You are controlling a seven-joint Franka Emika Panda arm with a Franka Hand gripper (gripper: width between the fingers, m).
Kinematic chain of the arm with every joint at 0, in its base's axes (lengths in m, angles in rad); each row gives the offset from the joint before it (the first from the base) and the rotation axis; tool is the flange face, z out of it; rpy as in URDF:
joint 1: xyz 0 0 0.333 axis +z
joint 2: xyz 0 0 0 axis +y
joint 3: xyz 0 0 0.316 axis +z
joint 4: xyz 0.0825 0 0 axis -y
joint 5: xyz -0.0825 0 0.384 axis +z
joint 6: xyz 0 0 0 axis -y
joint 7: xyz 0.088 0 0 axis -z
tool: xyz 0 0 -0.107 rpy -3.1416 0 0
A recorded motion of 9 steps. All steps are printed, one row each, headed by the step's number.
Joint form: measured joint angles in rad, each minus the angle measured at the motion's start. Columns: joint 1, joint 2, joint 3, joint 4, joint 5, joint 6, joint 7.
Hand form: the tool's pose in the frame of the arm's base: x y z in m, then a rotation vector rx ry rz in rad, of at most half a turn. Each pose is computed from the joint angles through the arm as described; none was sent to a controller.
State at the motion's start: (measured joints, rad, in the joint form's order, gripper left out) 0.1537 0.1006 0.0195 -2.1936 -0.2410 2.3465 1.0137
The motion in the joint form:
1: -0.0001 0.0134 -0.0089 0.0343 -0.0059 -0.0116 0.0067
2: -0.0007 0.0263 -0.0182 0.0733 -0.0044 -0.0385 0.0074
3: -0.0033 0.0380 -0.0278 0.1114 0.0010 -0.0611 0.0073
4: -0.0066 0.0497 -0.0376 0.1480 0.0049 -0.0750 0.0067
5: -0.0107 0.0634 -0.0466 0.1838 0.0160 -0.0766 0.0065
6: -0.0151 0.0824 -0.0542 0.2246 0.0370 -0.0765 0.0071
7: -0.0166 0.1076 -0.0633 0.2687 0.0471 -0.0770 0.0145
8: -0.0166 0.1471 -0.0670 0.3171 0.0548 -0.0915 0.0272
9: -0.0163 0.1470 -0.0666 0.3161 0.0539 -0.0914 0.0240
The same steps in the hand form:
1: 0.5522 0.0874 0.3514 2.8381 -1.0208 0.2307
2: 0.5617 0.0824 0.3590 2.8251 -1.0423 0.2320
3: 0.5711 0.0762 0.3673 2.8145 -1.0705 0.2364
4: 0.5807 0.0697 0.3758 2.8069 -1.0972 0.2503
5: 0.5909 0.0636 0.3840 2.8066 -1.1321 0.2719
6: 0.6023 0.0584 0.3915 2.8100 -1.1775 0.2902
7: 0.6145 0.0538 0.3967 2.8053 -1.2167 0.3115
8: 0.6267 0.0529 0.3935 2.7924 -1.2480 0.3029
9: 0.6265 0.0532 0.3931 2.7942 -1.2413 0.3021

